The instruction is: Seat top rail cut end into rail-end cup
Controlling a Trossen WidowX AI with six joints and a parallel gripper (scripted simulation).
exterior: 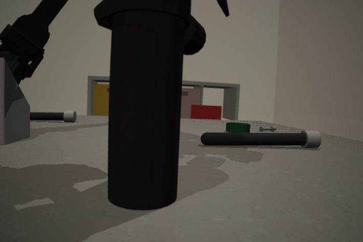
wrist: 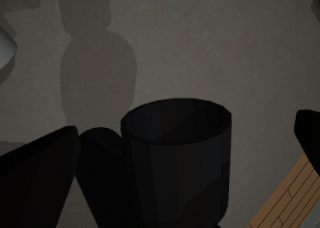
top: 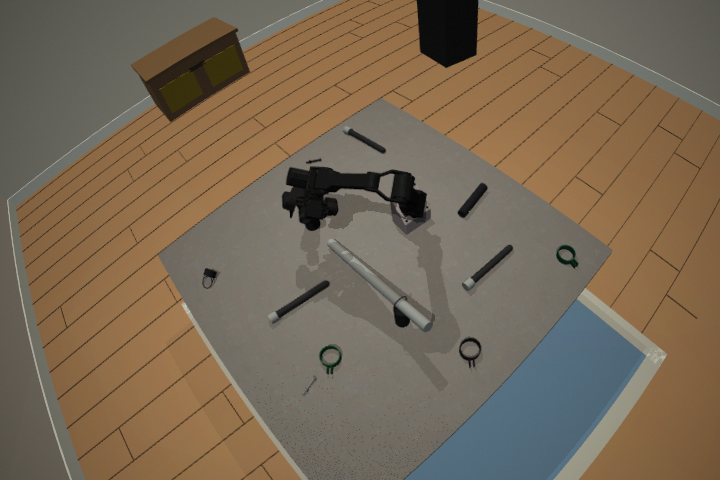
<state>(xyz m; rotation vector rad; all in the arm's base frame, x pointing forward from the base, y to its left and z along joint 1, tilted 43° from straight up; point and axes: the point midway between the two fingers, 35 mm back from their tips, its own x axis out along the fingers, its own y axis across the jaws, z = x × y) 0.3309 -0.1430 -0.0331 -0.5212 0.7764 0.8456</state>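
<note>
My gripper tip is now 2 cm past the black rail-end cup and 2 cm to the left of it. Also, from my gripper tip: short black tube: 59 cm behind, 21 cm to the left, 14 cm below; then bolt: 27 cm ahead, 47 cm to the left, 15 cm below; then small post: 9 cm behind, 45 cm to the left, 5 cm below.
</note>
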